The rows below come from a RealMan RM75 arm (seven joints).
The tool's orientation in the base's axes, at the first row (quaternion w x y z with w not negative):
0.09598, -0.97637, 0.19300, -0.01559
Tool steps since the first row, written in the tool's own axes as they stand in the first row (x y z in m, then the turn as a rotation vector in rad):
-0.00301, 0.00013, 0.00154, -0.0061, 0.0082, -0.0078
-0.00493, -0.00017, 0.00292, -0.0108, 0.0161, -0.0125
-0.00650, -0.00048, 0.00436, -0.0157, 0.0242, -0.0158
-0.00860, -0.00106, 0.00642, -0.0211, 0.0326, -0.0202
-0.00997, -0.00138, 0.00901, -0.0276, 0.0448, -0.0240
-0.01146, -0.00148, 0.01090, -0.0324, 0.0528, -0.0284
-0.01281, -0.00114, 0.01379, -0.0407, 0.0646, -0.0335
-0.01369, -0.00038, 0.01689, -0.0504, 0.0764, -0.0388
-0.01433, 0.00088, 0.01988, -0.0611, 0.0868, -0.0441
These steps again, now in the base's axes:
-0.00273, 0.00130, -0.00152, -0.0092, -0.0065, 0.0061
-0.00430, 0.00256, -0.00280, -0.0169, -0.0128, 0.0092
-0.00554, 0.00370, -0.00414, -0.0246, -0.0189, 0.0109
-0.00713, 0.00539, -0.00604, -0.0331, -0.0252, 0.0137
-0.00810, 0.00667, -0.00851, -0.0439, -0.0345, 0.0151
-0.00931, 0.00767, -0.01033, -0.0516, -0.0407, 0.0179
-0.01049, 0.00840, -0.01322, -0.0641, -0.0492, 0.0206
-0.01138, 0.00861, -0.01641, -0.0778, -0.0572, 0.0236
-0.01224, 0.00825, -0.01958, -0.0919, -0.0635, 0.0269

